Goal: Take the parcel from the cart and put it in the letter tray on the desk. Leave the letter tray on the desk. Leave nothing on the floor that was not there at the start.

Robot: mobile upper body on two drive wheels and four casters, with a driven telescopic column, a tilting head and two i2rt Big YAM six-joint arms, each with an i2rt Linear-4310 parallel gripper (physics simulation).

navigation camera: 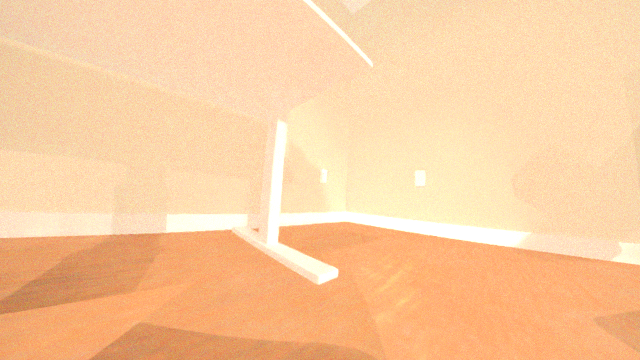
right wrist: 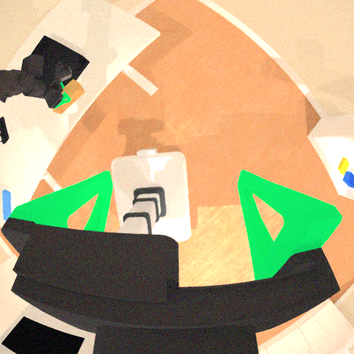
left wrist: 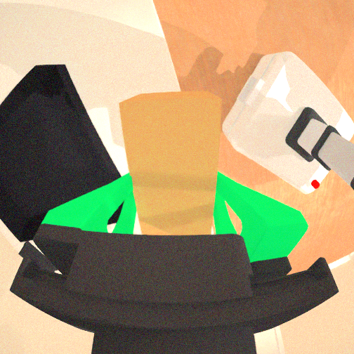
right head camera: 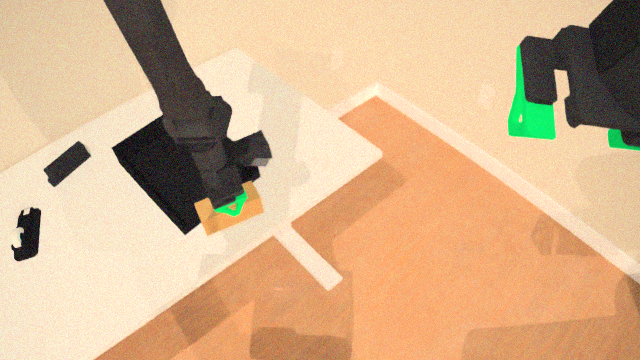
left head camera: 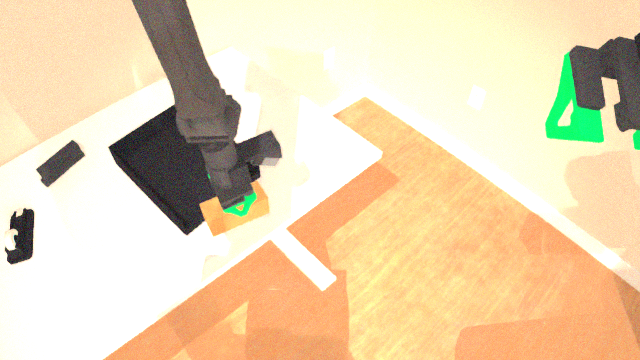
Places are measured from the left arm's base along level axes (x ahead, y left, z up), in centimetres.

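Where they show: left gripper, fingertip midpoint: (right head camera: 232, 204) (left head camera: 238, 204); right gripper, fingertip midpoint: (right head camera: 561, 133) (left head camera: 592, 136).
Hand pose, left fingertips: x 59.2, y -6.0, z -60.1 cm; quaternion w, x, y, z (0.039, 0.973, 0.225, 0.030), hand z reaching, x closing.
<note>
Each offset is from my left fingertips to the top centre of the thing. Level surfaces: height alone.
The parcel, an orange-brown box {dx -0.4, dy +0.7, dz +1.9 cm} (left head camera: 216, 220) (right head camera: 210, 220) (left wrist: 172, 130) (right wrist: 75, 89), is between the green fingers of my left gripper (left wrist: 174, 177), which is shut on it. It is held over the desk {dz -15.2 cm} (left head camera: 125, 280) (right head camera: 125, 280), beside the near corner of the black letter tray {dx +23.1, dy +19.9, dz -8.3 cm} (left head camera: 155, 160) (right head camera: 155, 170) (left wrist: 45, 145) (right wrist: 62, 56). The tray stands on the desk, partly hidden by my left arm in the head views. My right gripper (left head camera: 609, 134) (right head camera: 580, 132) (right wrist: 174, 177) is open and empty, away from the desk at the right. I cannot identify the cart.
A dark block {dx +24.0, dy +58.9, dz -9.9 cm} (left head camera: 60, 162) (right head camera: 67, 164) and a black item with a white part {dx -0.1, dy +62.4, dz -8.3 cm} (left head camera: 22, 237) (right head camera: 29, 235) lie left of the tray. The desk's white foot (left head camera: 305, 260) (navigation camera: 300, 262) reaches over the floor. A white surface (right wrist: 327, 145) bears yellow and blue pieces.
</note>
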